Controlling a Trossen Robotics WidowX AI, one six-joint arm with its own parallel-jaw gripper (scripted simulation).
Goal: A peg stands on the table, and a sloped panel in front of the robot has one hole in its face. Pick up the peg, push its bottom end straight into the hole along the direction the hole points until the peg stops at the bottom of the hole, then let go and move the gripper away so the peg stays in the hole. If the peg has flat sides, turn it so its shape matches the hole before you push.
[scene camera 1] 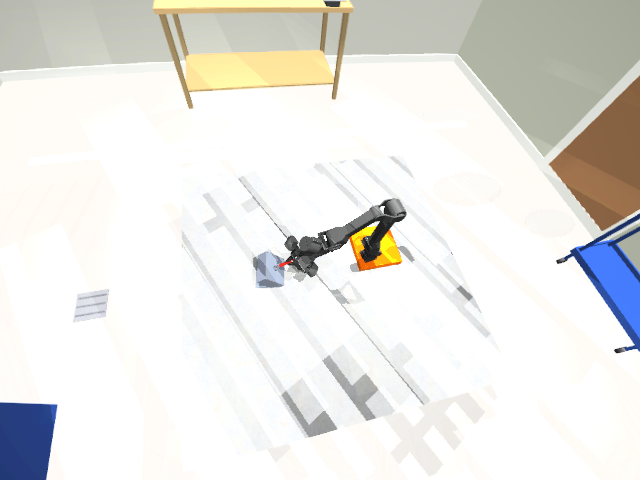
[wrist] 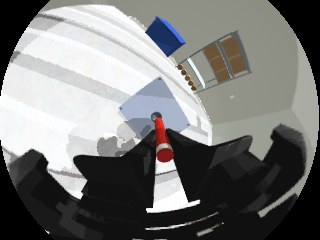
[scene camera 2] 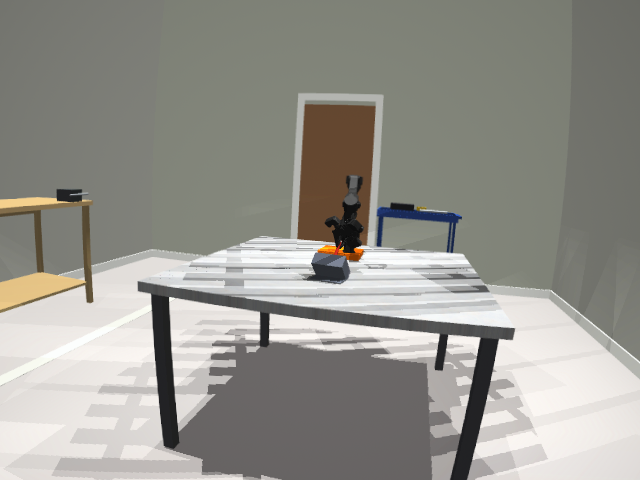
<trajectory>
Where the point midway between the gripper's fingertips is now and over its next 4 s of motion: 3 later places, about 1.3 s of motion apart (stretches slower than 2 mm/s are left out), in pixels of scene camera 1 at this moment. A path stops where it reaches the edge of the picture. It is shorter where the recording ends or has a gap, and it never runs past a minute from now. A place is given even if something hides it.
My gripper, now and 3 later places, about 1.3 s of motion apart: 286,262; 283,264; 280,266; 278,267
</trajectory>
